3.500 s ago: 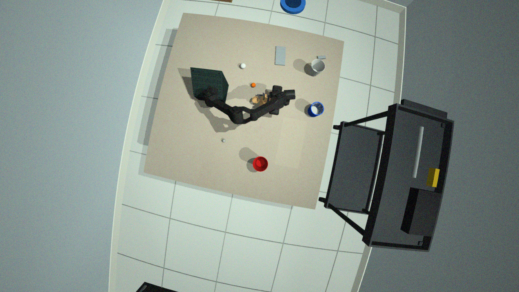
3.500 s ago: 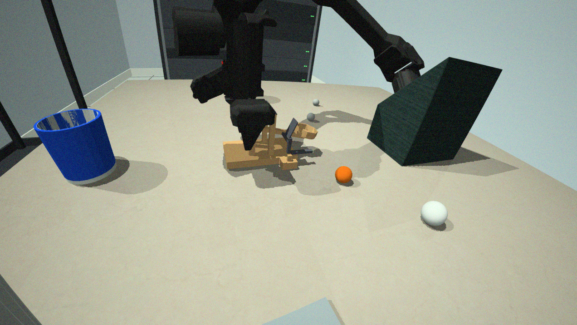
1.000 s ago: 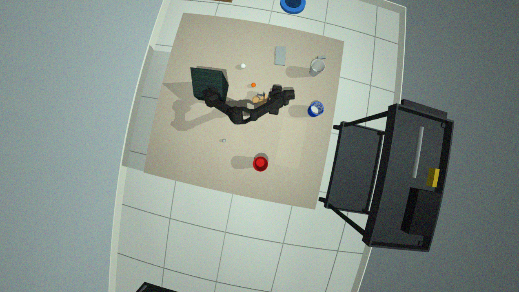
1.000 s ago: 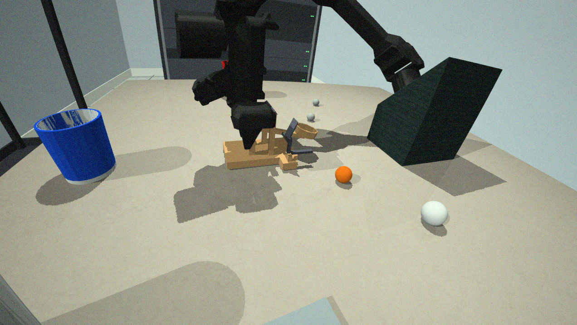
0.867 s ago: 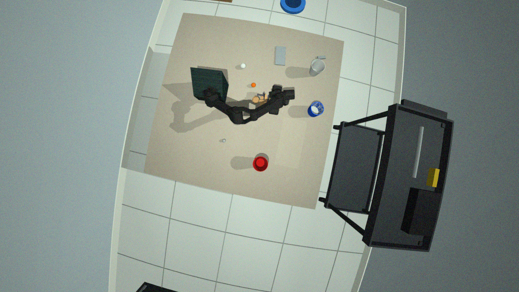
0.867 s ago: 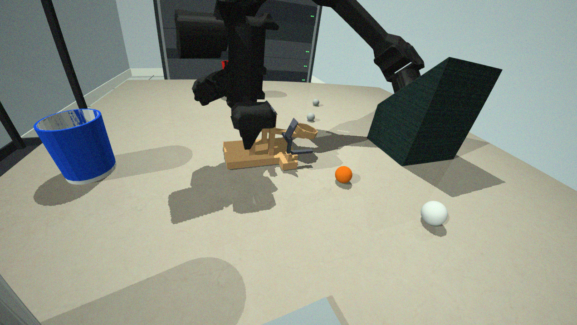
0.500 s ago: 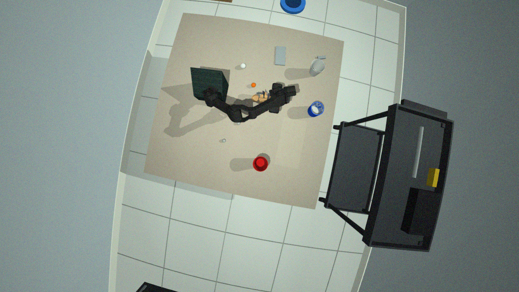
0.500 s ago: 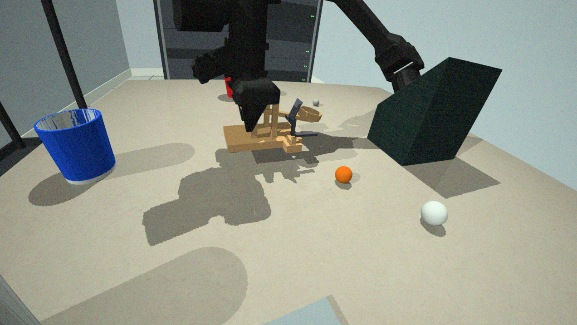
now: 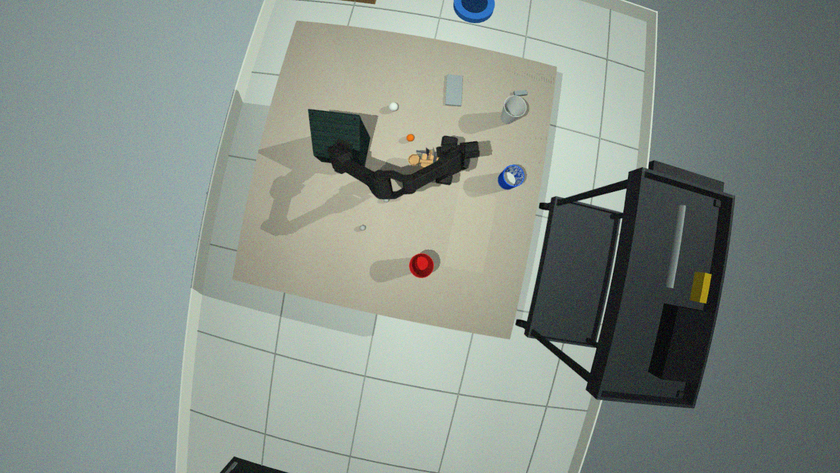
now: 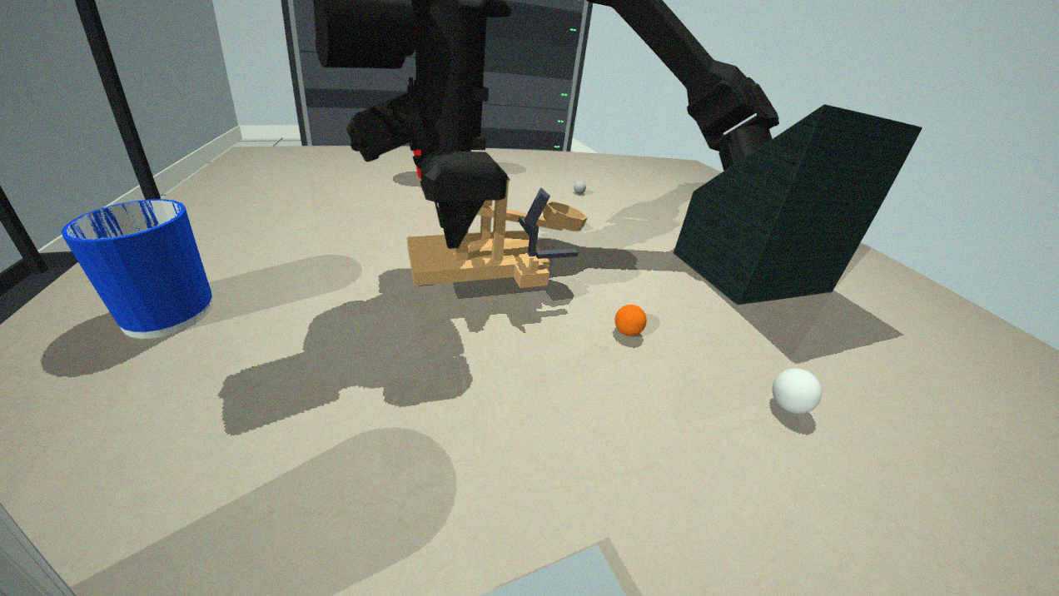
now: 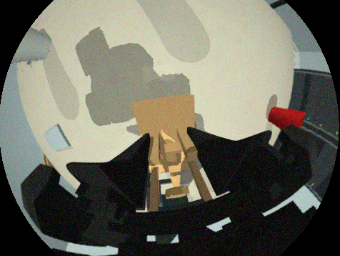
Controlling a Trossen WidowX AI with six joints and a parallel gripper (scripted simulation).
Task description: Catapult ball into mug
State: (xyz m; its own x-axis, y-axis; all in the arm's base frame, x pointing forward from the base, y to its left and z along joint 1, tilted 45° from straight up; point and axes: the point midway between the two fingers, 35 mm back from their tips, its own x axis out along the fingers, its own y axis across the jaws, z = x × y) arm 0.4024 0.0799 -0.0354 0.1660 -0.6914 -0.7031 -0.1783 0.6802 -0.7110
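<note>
My gripper tip is 18 cm past the orange ball, 8 cm to the right of it and 5 cm above it. The rest, counted from my gripper tip: wooden catapult: 7 cm behind, 2 cm above, 1 cm to the left; then blue mug: 28 cm ahead, 5 cm to the left, 3 cm below; then white ball: 30 cm behind, 19 cm to the left, 4 cm below.
</note>
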